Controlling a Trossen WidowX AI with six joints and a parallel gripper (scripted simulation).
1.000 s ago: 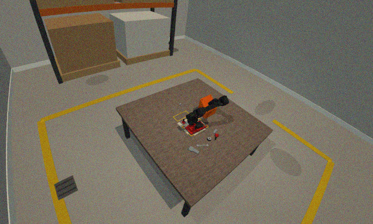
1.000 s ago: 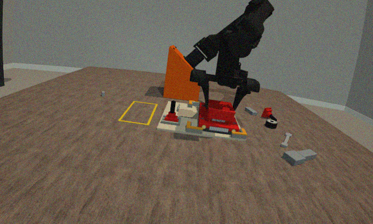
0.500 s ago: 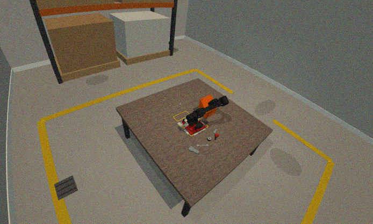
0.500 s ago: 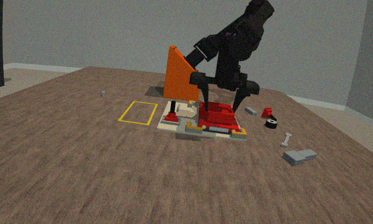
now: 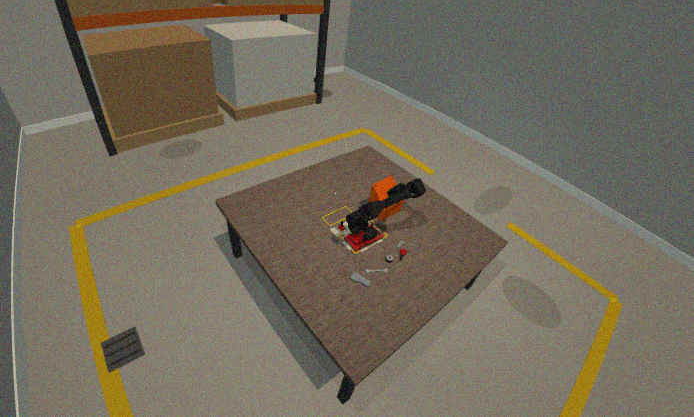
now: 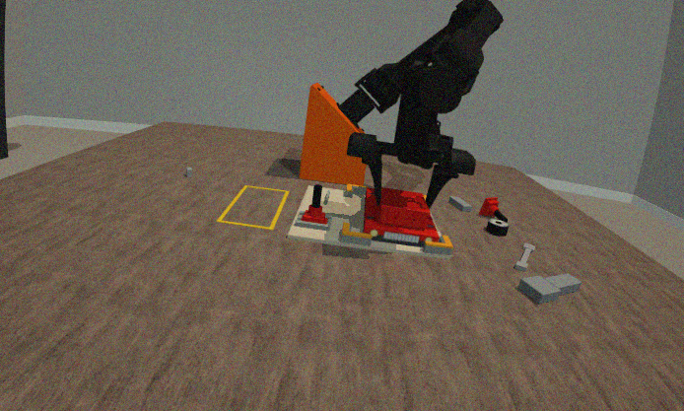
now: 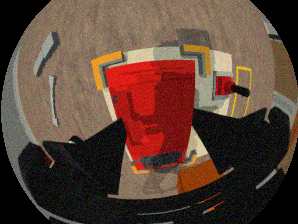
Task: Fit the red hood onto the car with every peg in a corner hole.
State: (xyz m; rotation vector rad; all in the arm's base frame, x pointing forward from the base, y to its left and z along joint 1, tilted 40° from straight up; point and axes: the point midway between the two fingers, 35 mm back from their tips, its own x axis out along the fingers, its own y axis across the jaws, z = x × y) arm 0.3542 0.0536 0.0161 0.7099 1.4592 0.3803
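Right now the red hood is 10 mm above my gripper tip. Also, from my gripper tip: bolt 80 mm ahead, 200 mm to the left, 40 mm below.
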